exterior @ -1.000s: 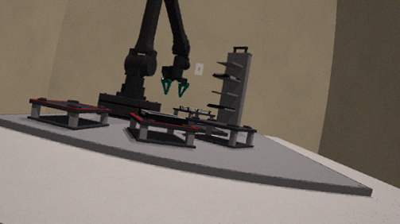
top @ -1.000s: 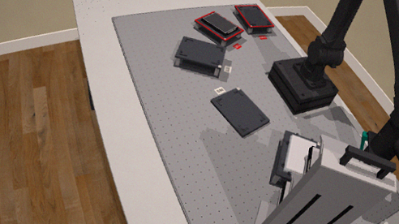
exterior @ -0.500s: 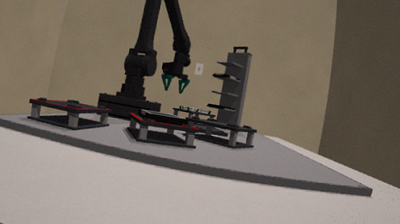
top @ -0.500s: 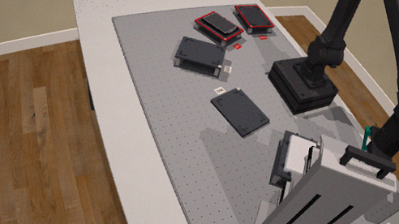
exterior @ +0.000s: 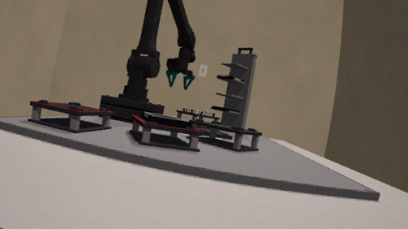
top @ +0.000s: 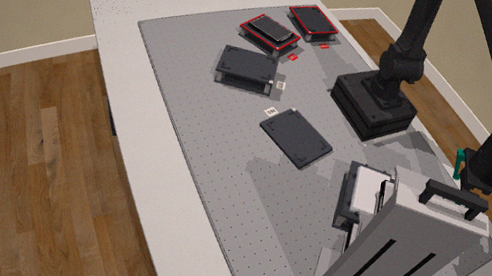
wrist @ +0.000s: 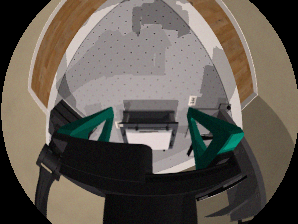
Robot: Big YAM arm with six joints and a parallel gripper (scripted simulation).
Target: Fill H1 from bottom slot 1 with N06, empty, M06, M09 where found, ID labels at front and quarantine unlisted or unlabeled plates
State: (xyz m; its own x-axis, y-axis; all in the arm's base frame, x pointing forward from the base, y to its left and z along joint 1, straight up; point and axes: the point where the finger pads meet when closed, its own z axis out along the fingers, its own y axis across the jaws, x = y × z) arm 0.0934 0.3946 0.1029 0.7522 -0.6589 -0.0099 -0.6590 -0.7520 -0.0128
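Now: hand 130 mm short of the white plate, 120 mm to the left of it and 110 mm above it. The rest, counted from my hand: H1 deck label (140 mm ahead, 50 mm to the left, 170 mm below); plate hotel H1 (300 mm ahead, 80 mm to the left, 30 mm above); red-rimmed quarantine nest (100 mm behind, 810 mm to the right, 140 mm below).
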